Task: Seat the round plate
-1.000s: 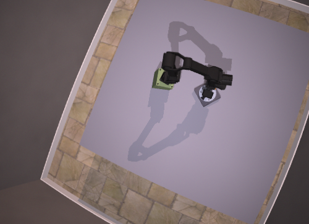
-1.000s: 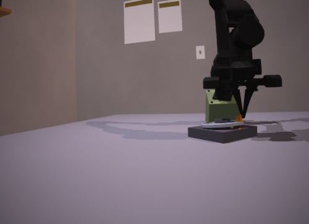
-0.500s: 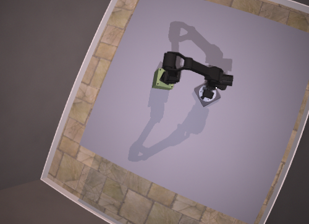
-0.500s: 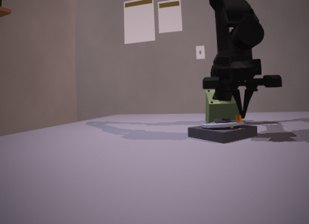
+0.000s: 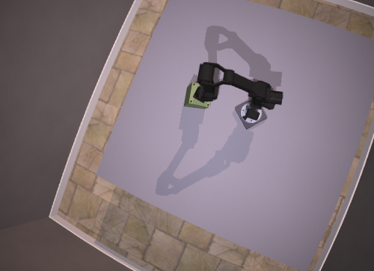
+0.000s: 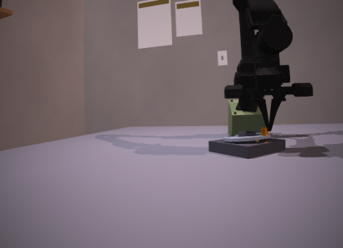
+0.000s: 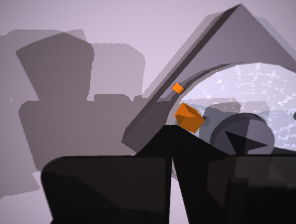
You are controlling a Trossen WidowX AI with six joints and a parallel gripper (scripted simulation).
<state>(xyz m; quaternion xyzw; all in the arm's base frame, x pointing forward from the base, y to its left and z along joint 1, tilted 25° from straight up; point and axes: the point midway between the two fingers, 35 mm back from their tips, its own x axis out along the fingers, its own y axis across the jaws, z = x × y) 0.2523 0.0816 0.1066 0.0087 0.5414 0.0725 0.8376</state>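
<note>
Right now the yellowish pin is 60 mm below my hand, 30 mm to the right of it and 10 mm ahead of it. The rest, counted from my hand: dark square base: 70 mm below, 50 mm to the right, 10 mm behind; round plate: 50 mm to the right, 40 mm below, 10 mm behind; grey central hub: 50 mm to the right, 40 mm below, 10 mm behind.
</note>
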